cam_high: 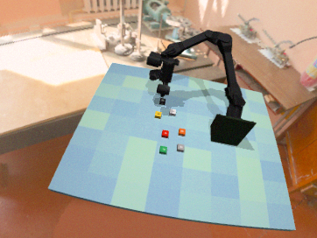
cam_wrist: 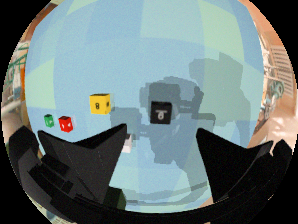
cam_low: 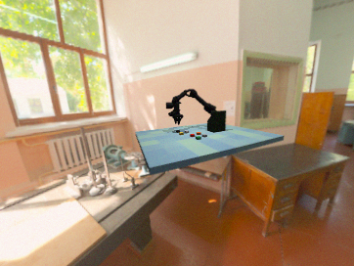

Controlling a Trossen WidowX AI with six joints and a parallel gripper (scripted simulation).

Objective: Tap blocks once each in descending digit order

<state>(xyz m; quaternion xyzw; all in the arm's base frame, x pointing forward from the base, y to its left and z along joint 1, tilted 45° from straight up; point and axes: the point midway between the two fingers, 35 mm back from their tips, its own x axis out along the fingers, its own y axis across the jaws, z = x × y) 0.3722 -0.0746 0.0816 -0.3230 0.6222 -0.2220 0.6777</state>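
My gripper tip is 10 mm past the black block and 70 mm above it. From my gripper tip the other things lie so: yellow block: 10 mm behind, 100 mm to the left, 70 mm below; red block: 80 mm behind, 210 mm to the left, 70 mm below; white block: 80 mm behind, 60 mm to the left, 70 mm below.
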